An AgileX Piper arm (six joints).
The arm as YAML. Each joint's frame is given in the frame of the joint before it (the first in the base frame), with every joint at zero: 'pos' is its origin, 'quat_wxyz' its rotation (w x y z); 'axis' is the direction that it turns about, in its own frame. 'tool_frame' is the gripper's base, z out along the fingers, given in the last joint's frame.
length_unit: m
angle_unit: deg
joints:
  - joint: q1
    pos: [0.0, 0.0, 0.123]
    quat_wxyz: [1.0, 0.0, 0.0, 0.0]
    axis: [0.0, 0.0, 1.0]
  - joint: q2
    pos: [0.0, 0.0, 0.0]
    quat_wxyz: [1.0, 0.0, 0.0, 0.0]
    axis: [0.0, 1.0, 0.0]
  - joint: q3
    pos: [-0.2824, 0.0, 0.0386]
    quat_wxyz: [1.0, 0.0, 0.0, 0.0]
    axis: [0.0, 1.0, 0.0]
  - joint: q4
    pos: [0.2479, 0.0, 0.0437]
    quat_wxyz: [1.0, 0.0, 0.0, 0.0]
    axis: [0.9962, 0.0, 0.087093]
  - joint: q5
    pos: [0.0, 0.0, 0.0]
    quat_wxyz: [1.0, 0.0, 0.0, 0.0]
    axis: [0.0, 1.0, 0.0]
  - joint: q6
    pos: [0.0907, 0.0, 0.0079]
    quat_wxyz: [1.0, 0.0, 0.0, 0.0]
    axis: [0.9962, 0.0, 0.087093]
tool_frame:
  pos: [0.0, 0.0, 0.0]
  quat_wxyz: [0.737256, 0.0, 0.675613, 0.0]
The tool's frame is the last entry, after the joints.
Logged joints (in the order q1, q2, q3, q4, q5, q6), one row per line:
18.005 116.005 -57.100 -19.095 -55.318 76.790
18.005 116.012 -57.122 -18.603 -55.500 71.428
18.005 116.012 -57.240 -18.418 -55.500 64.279
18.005 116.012 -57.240 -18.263 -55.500 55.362
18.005 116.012 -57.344 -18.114 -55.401 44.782
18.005 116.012 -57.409 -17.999 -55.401 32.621
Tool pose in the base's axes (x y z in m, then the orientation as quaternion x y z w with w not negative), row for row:
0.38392 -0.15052 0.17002 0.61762 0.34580 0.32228 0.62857
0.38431 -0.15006 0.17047 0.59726 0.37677 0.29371 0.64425
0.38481 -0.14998 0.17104 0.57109 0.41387 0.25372 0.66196
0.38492 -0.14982 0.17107 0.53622 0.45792 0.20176 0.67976
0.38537 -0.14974 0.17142 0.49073 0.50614 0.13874 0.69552
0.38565 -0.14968 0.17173 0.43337 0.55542 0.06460 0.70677
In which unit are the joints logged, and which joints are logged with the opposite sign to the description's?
The joints are logged in degrees. Opposite sign: q1, q4.
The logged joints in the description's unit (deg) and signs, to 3 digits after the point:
-18.005 116.005 -57.100 19.095 -55.318 76.790
-18.005 116.012 -57.122 18.603 -55.500 71.428
-18.005 116.012 -57.240 18.418 -55.500 64.279
-18.005 116.012 -57.240 18.263 -55.500 55.362
-18.005 116.012 -57.344 18.114 -55.401 44.782
-18.005 116.012 -57.409 17.999 -55.401 32.621

